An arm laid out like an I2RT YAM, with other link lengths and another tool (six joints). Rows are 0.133 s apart.
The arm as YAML. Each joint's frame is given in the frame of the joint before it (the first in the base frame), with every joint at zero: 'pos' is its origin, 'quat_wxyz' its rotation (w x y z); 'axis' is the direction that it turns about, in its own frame. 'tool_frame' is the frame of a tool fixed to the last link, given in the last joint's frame.
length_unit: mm
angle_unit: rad
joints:
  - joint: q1
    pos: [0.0, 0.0, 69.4]
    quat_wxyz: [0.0, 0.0, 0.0, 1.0]
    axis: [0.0, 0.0, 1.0]
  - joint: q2
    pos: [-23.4, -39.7, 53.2]
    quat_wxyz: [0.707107, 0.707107, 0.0, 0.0]
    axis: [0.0, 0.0, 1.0]
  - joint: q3
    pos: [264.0, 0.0, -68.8]
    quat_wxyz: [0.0, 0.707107, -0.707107, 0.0]
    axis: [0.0, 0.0, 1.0]
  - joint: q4
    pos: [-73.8, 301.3, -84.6]
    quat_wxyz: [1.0, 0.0, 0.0, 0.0]
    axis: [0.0, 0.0, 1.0]
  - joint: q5
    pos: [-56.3, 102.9, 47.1]
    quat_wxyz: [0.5, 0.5, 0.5, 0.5]
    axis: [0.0, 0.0, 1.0]
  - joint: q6
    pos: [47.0, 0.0, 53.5]
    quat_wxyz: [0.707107, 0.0, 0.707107, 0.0]
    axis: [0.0, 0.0, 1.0]
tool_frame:
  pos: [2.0, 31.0, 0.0]
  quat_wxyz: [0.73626, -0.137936, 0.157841, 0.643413]
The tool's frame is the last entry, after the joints.
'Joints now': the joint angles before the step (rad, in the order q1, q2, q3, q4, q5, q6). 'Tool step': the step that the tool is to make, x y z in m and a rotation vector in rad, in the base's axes. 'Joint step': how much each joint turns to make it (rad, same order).
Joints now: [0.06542, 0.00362, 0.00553, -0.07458, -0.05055, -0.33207]
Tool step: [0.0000, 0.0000, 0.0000, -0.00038, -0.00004, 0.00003]
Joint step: [-0.00003, -0.00005, -0.00004, -0.00002, -0.00003, -0.00039]
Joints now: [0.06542, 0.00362, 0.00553, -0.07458, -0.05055, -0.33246]
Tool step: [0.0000, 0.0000, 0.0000, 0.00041, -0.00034, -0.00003]
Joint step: [0.00003, -0.00014, -0.00018, 0.00042, 0.00003, 0.00039]
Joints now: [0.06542, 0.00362, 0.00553, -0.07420, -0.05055, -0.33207]
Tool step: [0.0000, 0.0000, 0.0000, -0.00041, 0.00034, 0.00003]
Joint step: [-0.00003, 0.00014, 0.00018, -0.00042, -0.00003, -0.00039]
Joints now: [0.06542, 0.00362, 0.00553, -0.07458, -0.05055, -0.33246]
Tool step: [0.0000, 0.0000, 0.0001, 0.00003, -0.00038, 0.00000]
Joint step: [0.00000, 0.00018, 0.00016, 0.00040, 0.00000, 0.00001]
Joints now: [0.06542, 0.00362, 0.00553, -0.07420, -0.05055, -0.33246]
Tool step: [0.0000, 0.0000, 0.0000, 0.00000, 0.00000, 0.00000]
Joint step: [0.00000, 0.00000, 0.00000, 0.00000, 0.00000, 0.00000]
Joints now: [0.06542, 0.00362, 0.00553, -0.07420, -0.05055, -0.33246]
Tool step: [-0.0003, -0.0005, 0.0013, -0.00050, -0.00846, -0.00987]
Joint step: [-0.00003, -0.00051, -0.00007, 0.00795, 0.00989, -0.00038]
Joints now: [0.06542, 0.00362, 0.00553, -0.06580, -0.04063, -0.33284]
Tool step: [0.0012, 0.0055, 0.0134, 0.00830, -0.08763, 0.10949]
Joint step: [-0.00002, -0.00042, 0.00002, 0.08767, -0.10951, 0.00038]
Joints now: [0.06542, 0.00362, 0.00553, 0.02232, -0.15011, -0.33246]
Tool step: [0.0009, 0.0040, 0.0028, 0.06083, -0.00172, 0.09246]
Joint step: [-0.00025, 0.00010, 0.00599, 0.01242, -0.09066, 0.06486]
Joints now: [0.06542, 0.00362, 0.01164, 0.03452, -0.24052, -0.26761]
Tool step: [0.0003, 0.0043, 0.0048, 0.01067, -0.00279, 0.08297]
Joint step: [0.00012, 0.00643, 0.01407, -0.00002, -0.08228, 0.01487]
